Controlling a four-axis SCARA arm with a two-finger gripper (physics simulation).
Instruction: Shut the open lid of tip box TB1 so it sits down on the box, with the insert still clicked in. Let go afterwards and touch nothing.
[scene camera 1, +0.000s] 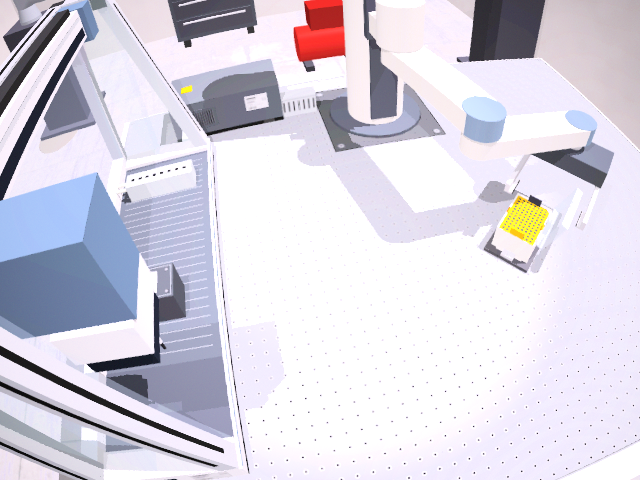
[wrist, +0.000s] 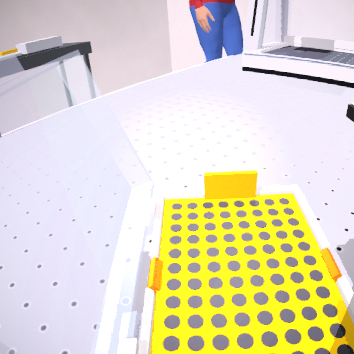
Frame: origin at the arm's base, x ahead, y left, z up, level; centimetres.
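Seen in the pictures: gripper, fingertip midpoint: (scene camera 1: 544, 206) (wrist: 163, 93); arm's base, origin of the base link: (scene camera 1: 375, 114).
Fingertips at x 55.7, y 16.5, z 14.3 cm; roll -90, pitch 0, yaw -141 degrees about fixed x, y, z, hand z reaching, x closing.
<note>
Offsets run from my fingertips to a thing's top centre. "spot": to the spot under its first point.
Tip box TB1 {dz -6.5, dx -3.7, dy -0.2 cm} (scene camera 1: 512, 246) (wrist: 278, 190) is a white box on a dark base at the right of the table. Its yellow insert {dz -5.6, dx -3.7, dy -0.2 cm} (scene camera 1: 524, 219) (wrist: 230, 260) sits level inside, with orange clips at the side rims. The clear lid {dz +2.3, dx +1.5, dy +4.0 cm} (scene camera 1: 572, 208) (wrist: 125, 155) stands open and tilted outward along one long side, at the left in the wrist view; its outline is faint. My gripper (scene camera 1: 546, 205) is open and empty, its fingers wide apart. One finger is near the box's back corner, the other beyond the lid's pale edge. Contact with the lid cannot be told. The fingertips do not show in the wrist view.
A dark latch-like block {spot: dz -6.2, dx -7.1, dy +4.1 cm} (scene camera 1: 535, 200) is at the box's back edge. The arm's column (scene camera 1: 360, 67) stands behind. A grey machine {spot: dz -3.9, dx -59.2, dy -52.9 cm} (scene camera 1: 237, 100) is at the back left, and a framed enclosure with a blue block {spot: dz +35.7, dx +21.9, dy -66.4 cm} (scene camera 1: 46, 248) fills the left. A person (wrist: 217, 27) stands beyond the table.
</note>
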